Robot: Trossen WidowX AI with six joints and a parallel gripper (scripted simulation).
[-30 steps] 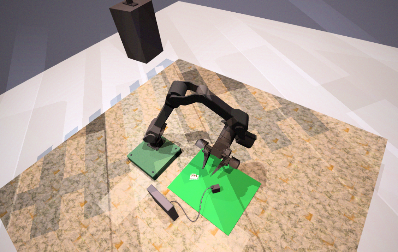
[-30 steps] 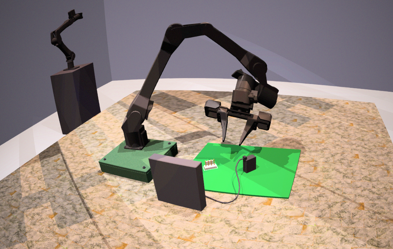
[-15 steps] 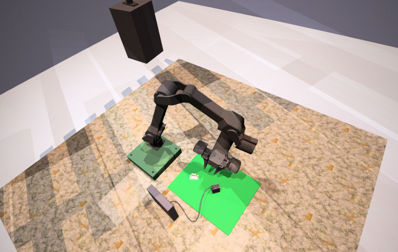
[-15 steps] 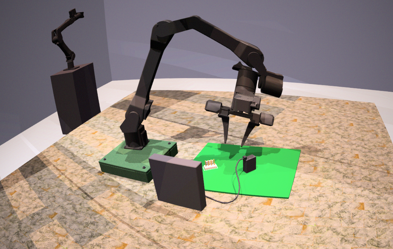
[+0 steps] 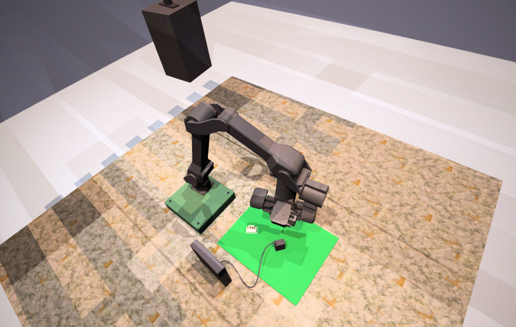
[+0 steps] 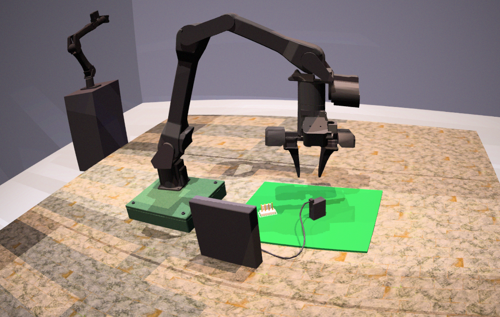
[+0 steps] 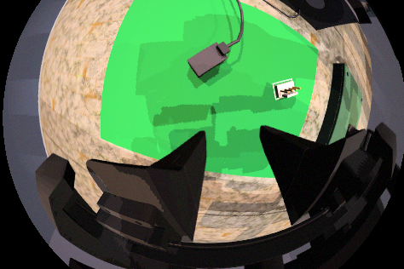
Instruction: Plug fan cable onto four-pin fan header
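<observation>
The dark fan plug is 3 cm ahead of my gripper tip, 5 cm to the right of it and 5 cm below it. Also, from my gripper tip: green board 1 cm ahead, 4 cm to the right, 8 cm below; dark fan 10 cm behind, 21 cm to the right, 1 cm below; four-pin fan header 8 cm behind, 5 cm to the right, 7 cm below.
</observation>
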